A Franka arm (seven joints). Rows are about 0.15 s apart.
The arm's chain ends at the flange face. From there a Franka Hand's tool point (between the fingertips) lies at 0.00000 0.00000 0.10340 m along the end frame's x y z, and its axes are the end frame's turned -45 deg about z.
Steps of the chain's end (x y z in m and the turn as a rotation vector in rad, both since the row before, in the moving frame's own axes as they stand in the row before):
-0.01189 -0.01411 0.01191 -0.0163 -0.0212 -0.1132
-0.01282 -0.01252 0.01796 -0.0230 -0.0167 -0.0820
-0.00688 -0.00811 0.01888 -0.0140 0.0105 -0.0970
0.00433 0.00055 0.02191 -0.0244 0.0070 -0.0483
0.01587 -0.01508 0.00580 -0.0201 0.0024 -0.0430
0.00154 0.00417 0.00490 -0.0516 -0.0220 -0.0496
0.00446 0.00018 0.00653 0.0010 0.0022 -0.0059
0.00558 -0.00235 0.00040 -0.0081 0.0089 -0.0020
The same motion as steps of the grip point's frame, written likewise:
-0.00119 -0.01859 0.01187 0.0035 -0.0265 -0.1132
-0.00309 -0.01734 0.01792 -0.0045 -0.0281 -0.0820
0.00070 -0.00880 0.01886 -0.0173 -0.0025 -0.0970
0.00146 0.00578 0.02188 -0.0222 -0.0123 -0.0483
0.02063 0.00223 0.00578 -0.0159 -0.0125 -0.0430
-0.00718 0.00633 0.00474 -0.0209 -0.0520 -0.0496
0.00326 0.00337 0.00653 -0.0008 0.0023 -0.0059
0.00567 0.00353 0.00039 -0.0120 0.0006 -0.0020

